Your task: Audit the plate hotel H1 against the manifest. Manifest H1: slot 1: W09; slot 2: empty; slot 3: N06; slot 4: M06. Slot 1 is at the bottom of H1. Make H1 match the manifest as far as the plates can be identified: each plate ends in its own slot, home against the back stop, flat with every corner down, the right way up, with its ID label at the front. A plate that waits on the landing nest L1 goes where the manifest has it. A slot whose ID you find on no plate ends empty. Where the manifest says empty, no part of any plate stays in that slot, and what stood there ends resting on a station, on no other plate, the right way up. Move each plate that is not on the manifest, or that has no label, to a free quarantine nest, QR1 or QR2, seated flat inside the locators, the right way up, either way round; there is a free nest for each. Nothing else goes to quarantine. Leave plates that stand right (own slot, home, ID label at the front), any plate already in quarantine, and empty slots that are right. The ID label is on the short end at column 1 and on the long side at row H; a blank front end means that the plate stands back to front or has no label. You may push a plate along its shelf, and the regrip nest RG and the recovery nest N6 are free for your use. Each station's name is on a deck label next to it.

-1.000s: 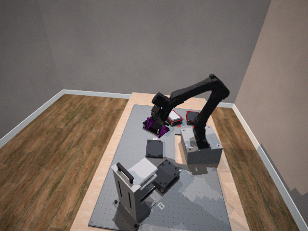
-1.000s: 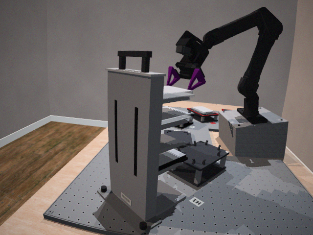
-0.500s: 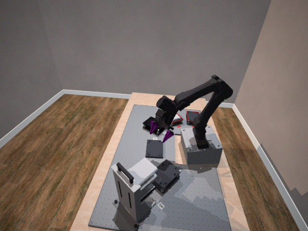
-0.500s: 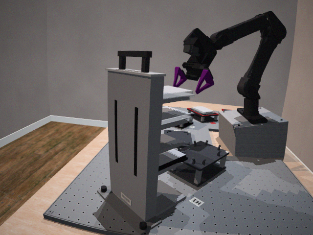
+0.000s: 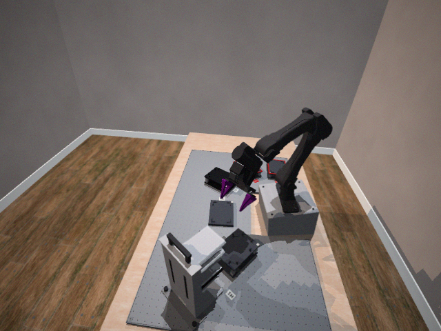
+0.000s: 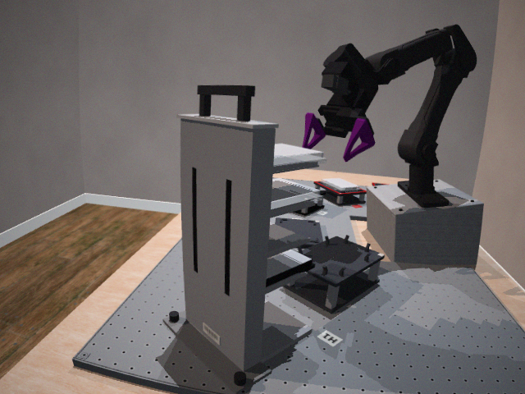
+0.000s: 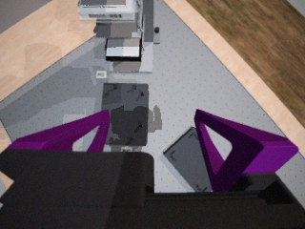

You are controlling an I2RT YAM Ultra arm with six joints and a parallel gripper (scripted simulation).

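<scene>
Right now the dark plate is 10 cm ahead of my hand, 21 cm to the left of it and 14 cm below it. Round my hand: plate hotel H1 (15 cm ahead, 27 cm to the left, 9 cm below); then black raised nest (3 cm ahead, 40 cm to the right, 20 cm below); then h1 deck label (1 cm behind, 24 cm to the left, 24 cm below).
</scene>
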